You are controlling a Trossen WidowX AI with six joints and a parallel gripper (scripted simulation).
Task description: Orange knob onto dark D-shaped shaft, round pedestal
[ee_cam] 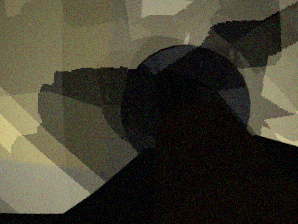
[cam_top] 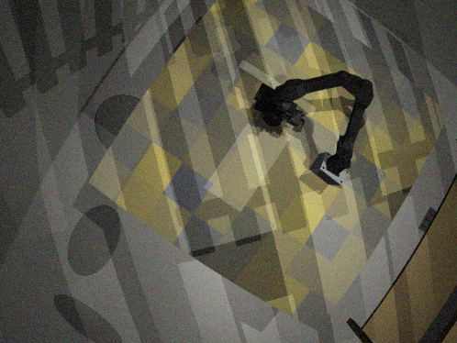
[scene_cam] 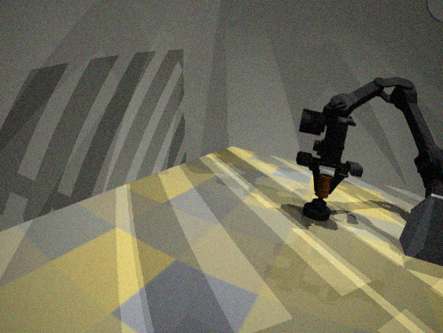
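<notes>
My gripper tip is 20 mm below the orange knob. Round my gripper tip: round dark pedestal: 40 mm below.
</notes>
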